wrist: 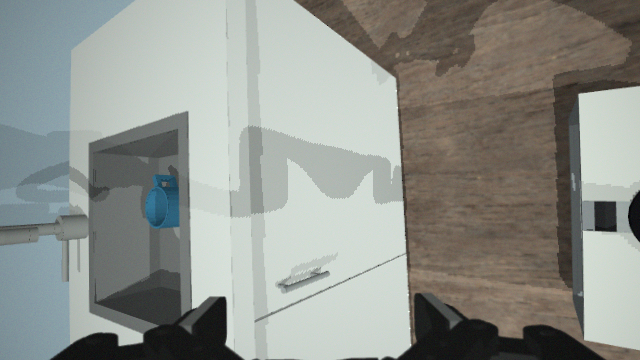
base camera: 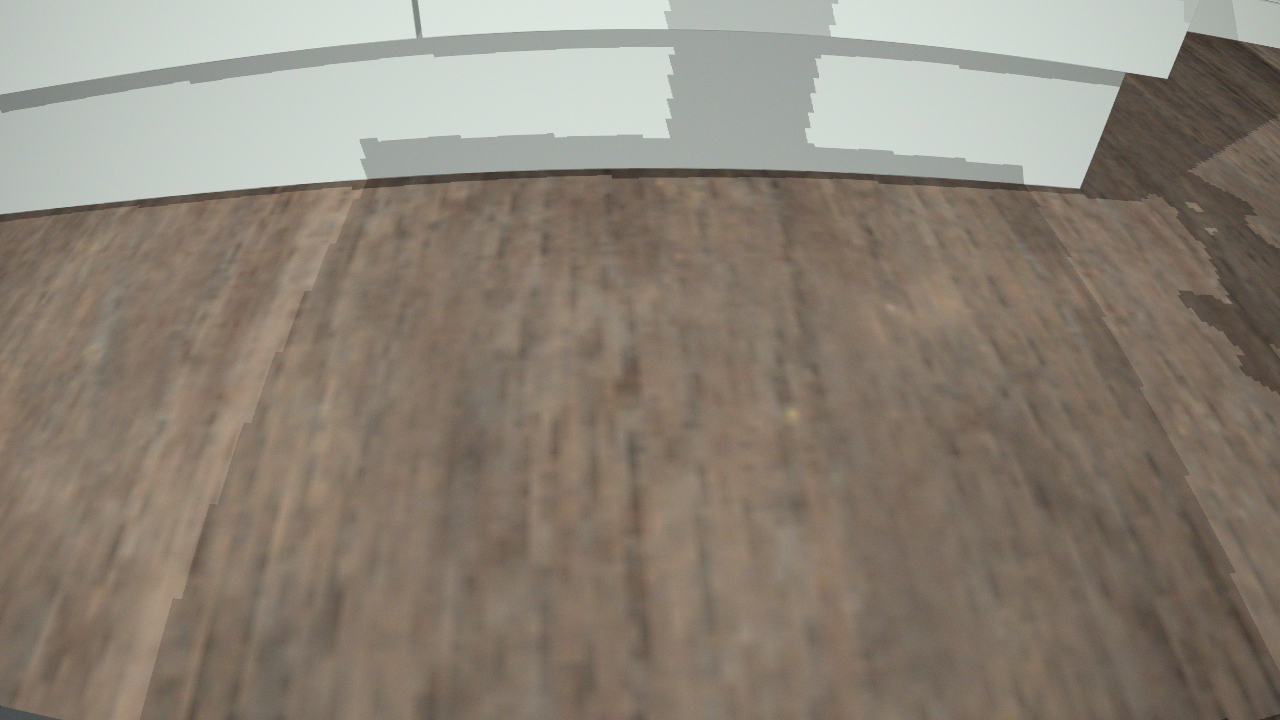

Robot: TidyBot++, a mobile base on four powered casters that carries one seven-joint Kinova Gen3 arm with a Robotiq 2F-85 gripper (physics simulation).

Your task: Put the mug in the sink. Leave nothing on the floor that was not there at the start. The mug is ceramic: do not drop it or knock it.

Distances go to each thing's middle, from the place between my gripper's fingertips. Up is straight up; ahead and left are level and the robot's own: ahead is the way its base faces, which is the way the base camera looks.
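The blue mug (wrist: 162, 203) is what I am measuring from, and my gripper is 30 cm above it. My gripper is also 3 cm to the left of the mug, and it is 60 cm short of it.
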